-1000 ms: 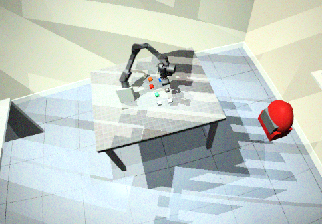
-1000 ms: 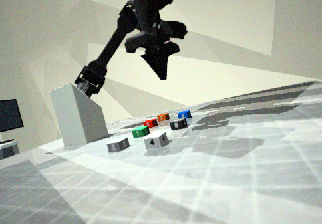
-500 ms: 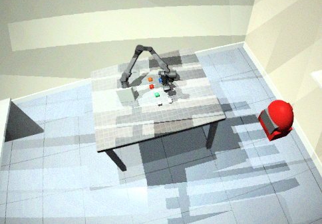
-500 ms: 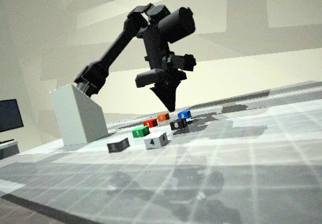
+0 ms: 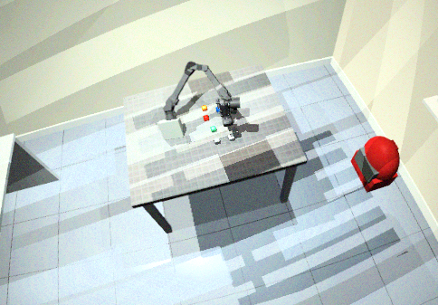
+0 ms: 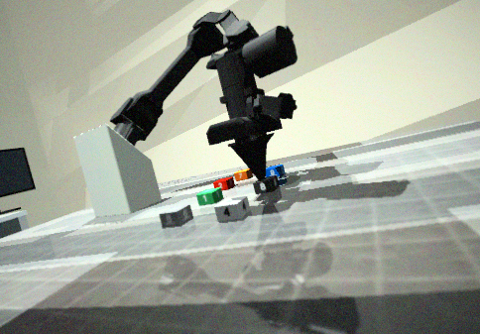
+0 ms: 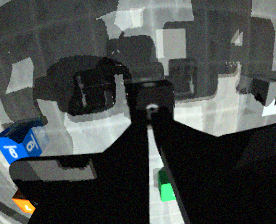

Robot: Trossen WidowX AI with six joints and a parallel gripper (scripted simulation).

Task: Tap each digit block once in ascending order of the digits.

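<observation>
The black block is 1 cm ahead of my gripper tip and 1 cm below it. From my gripper tip the other things lie so: blue block: 2 cm behind, 13 cm to the left, 1 cm below; green block: 9 cm behind, 3 cm to the right, 1 cm below; white block marked 4: 1 cm ahead, 12 cm to the right, 1 cm below.
</observation>
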